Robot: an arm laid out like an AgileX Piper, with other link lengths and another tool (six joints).
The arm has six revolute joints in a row. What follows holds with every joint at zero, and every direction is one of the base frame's.
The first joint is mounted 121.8 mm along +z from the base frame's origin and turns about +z.
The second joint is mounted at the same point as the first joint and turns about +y.
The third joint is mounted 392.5 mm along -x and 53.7 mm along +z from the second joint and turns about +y.
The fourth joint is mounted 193.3 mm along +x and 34.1 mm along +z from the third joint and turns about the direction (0.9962, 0, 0.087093).
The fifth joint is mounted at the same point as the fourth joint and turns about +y.
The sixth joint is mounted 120.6 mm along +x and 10.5 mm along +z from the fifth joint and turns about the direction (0.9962, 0, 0.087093).
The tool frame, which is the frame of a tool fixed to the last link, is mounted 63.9 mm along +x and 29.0 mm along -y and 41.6 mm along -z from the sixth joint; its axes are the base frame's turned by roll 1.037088, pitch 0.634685 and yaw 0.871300 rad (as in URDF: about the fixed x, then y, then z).
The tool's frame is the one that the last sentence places.
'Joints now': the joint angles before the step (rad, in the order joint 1, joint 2, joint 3, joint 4, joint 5, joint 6). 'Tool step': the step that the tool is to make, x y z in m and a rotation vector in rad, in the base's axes. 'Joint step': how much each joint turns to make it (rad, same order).
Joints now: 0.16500, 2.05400, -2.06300, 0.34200, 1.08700, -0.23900
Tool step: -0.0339, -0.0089, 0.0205, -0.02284, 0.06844, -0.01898
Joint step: -0.00011, -0.06097, 0.00011, -0.03992, 0.11989, 0.06385
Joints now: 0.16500, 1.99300, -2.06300, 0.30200, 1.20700, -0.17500
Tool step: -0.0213, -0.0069, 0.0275, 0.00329, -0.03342, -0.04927
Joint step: -0.00010, -0.07581, 0.01939, -0.03099, 0.00843, 0.05602
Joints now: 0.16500, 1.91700, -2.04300, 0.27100, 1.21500, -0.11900
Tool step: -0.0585, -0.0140, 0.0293, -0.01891, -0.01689, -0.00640
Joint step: 0.00005, -0.16884, 0.15347, -0.02307, 0.00134, 0.00215
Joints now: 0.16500, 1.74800, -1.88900, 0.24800, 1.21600, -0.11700
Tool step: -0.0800, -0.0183, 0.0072, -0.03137, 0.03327, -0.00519
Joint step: -0.00015, -0.20000, 0.23719, -0.02591, 0.00085, -0.00019
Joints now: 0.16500, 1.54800, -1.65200, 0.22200, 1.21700, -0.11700
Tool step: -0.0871, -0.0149, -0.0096, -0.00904, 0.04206, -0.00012
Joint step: -0.00013, -0.20908, 0.25123, -0.00192, 0.00088, -0.00018
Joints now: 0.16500, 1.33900, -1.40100, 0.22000, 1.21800, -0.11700
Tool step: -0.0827, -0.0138, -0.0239, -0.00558, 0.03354, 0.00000
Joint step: -0.00040, -0.20387, 0.23769, 0.00018, 0.00026, -0.00037
